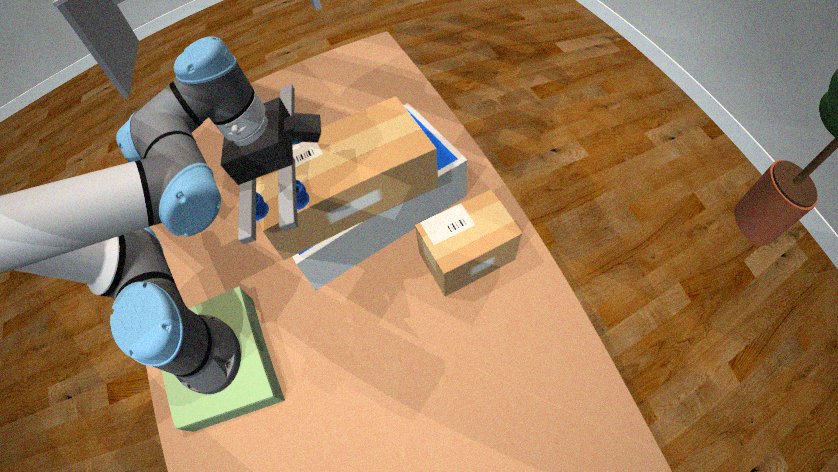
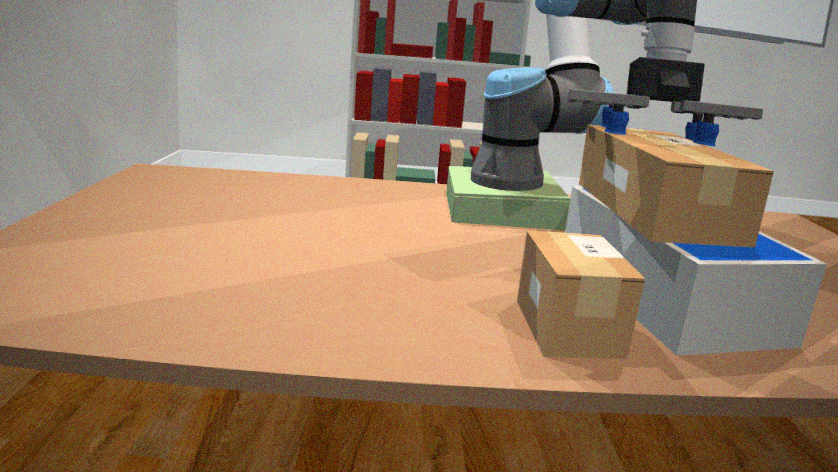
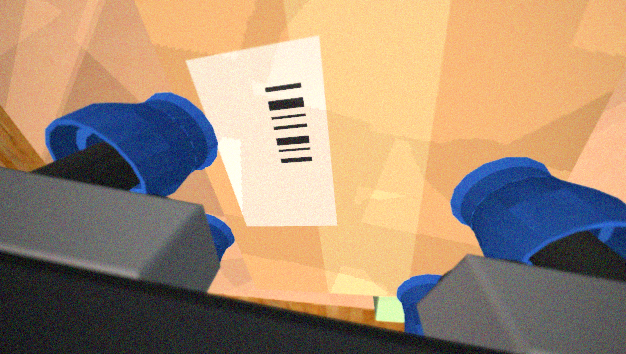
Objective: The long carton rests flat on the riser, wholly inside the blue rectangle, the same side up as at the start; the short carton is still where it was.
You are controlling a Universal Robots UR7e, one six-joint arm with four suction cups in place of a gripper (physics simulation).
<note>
My suction head (image 2: pixel 703 133) is stuck to a long carton (image 2: pixel 671 190), which still rests on a grey riser (image 2: pixel 697 299). On the table rests a short carton (image 2: pixel 580 297).
The long carton is seen too in image 1 (image 1: pixel 373 160) and in image 3 (image 3: pixel 341 138). The grey riser also shows in image 1 (image 1: pixel 320 264). The short carton is seen too in image 1 (image 1: pixel 468 241). Image 3 does not show the short carton: it is out of frame.
</note>
